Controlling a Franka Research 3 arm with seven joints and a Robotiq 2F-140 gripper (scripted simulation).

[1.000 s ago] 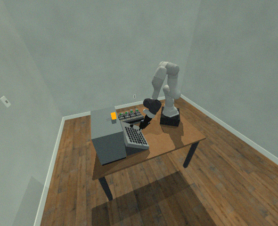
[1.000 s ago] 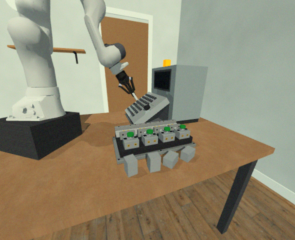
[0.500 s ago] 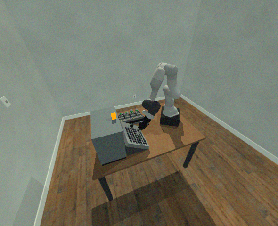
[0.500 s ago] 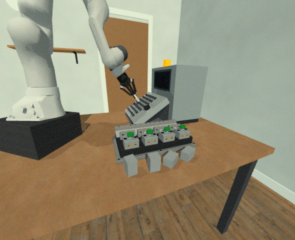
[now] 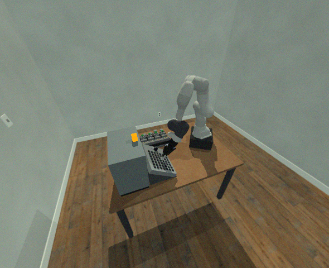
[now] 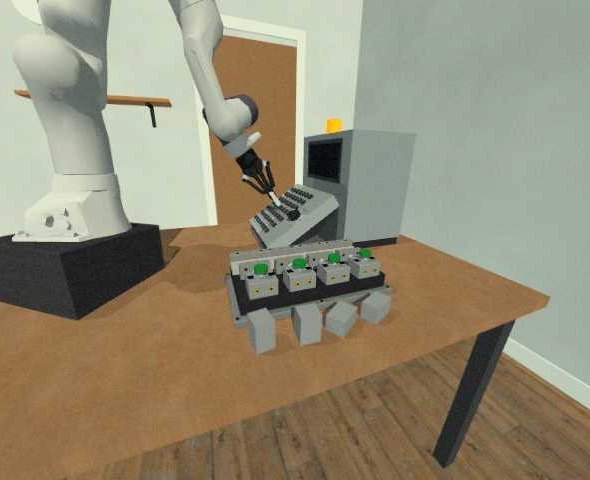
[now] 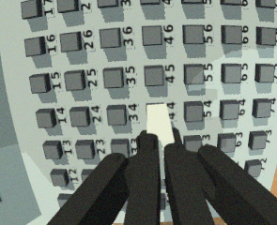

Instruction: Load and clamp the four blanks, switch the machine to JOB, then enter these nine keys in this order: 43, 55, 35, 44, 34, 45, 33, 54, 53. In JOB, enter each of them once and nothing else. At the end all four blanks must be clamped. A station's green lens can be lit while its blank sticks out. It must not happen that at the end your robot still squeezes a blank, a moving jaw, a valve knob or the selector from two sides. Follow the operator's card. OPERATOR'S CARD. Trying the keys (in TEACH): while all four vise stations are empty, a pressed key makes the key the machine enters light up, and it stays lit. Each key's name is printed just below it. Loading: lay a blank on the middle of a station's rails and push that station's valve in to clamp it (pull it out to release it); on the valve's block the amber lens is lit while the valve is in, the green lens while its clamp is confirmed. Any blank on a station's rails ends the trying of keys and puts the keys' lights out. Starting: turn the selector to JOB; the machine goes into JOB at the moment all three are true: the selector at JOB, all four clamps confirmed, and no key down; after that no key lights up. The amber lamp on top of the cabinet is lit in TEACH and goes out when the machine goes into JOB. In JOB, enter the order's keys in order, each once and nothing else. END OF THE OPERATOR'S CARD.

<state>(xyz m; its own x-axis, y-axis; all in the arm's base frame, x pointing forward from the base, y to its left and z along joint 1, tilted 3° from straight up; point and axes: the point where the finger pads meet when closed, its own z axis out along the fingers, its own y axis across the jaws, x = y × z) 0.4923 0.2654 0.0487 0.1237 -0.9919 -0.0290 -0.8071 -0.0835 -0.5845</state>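
My hand is 50 mm short of the key and 20 mm above it. Also, from my hand: selector knob (160 mm to the right, 50 mm ahead, 30 mm below); sloped keypad (70 mm below, 60 mm ahead, 40 mm to the right).
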